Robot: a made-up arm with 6 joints. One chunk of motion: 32 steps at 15 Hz.
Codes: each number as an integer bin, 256 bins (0 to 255) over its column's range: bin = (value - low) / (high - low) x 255, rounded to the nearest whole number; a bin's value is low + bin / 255 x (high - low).
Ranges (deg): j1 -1..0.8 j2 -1.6..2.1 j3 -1.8..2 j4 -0.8..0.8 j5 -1.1..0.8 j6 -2.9..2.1
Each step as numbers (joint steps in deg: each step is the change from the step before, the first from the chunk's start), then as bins.
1 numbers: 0.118 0.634 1.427 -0.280 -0.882 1.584
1 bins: 158 154 217 83 29 229
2 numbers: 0.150 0.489 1.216 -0.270 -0.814 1.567
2 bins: 163 144 202 84 38 228
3 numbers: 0.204 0.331 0.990 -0.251 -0.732 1.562
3 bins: 171 133 187 87 49 228
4 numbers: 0.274 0.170 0.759 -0.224 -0.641 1.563
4 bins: 180 122 172 92 62 228
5 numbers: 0.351 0.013 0.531 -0.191 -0.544 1.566
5 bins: 191 111 156 97 75 228
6 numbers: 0.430 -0.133 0.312 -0.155 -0.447 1.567
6 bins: 203 101 142 103 88 228
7 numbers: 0.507 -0.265 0.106 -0.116 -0.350 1.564
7 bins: 213 92 128 109 101 228
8 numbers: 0.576 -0.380 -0.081 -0.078 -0.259 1.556
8 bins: 223 84 115 115 113 227
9 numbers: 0.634 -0.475 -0.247 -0.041 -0.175 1.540
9 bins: 231 78 104 121 124 226
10 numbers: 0.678 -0.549 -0.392 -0.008 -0.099 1.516
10 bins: 238 72 94 126 134 225
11 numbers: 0.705 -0.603 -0.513 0.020 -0.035 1.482
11 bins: 242 69 86 131 143 223
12 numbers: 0.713 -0.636 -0.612 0.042 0.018 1.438
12 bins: 243 66 80 134 150 221
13 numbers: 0.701 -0.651 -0.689 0.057 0.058 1.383
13 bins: 241 65 75 137 155 218
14 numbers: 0.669 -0.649 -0.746 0.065 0.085 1.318
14 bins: 236 66 71 138 159 215
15 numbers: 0.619 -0.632 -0.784 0.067 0.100 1.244
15 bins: 229 67 68 138 161 211
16 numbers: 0.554 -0.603 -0.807 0.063 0.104 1.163
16 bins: 220 69 67 138 162 207
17 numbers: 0.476 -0.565 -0.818 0.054 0.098 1.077
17 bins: 209 71 66 136 161 203
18 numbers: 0.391 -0.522 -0.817 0.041 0.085 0.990
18 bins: 197 74 66 134 159 198
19 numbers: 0.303 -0.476 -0.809 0.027 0.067 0.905
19 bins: 185 77 67 132 157 194
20 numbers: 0.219 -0.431 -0.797 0.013 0.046 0.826
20 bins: 173 81 67 130 154 190
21 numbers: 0.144 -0.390 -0.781 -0.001 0.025 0.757
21 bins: 162 83 68 127 151 187
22 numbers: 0.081 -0.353 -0.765 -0.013 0.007 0.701
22 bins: 153 86 69 125 149 184
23 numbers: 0.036 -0.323 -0.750 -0.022 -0.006 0.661
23 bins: 147 88 70 124 147 182
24 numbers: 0.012 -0.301 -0.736 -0.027 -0.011 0.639
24 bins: 143 90 71 123 146 180
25 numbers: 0.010 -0.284 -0.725 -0.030 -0.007 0.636
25 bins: 143 91 72 123 147 180
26 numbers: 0.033 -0.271 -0.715 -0.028 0.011 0.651
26 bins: 146 92 73 123 149 181
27 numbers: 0.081 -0.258 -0.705 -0.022 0.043 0.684
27 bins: 153 92 73 124 153 183
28 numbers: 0.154 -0.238 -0.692 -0.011 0.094 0.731
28 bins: 163 94 74 126 160 185
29 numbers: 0.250 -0.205 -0.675 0.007 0.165 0.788
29 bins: 177 96 75 129 170 188
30 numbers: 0.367 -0.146 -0.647 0.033 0.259 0.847
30 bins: 194 100 77 133 182 191
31 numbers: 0.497 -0.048 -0.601 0.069 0.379 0.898
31 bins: 212 107 80 138 198 194
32 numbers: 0.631 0.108 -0.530 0.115 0.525 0.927
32 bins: 231 118 85 146 218 195
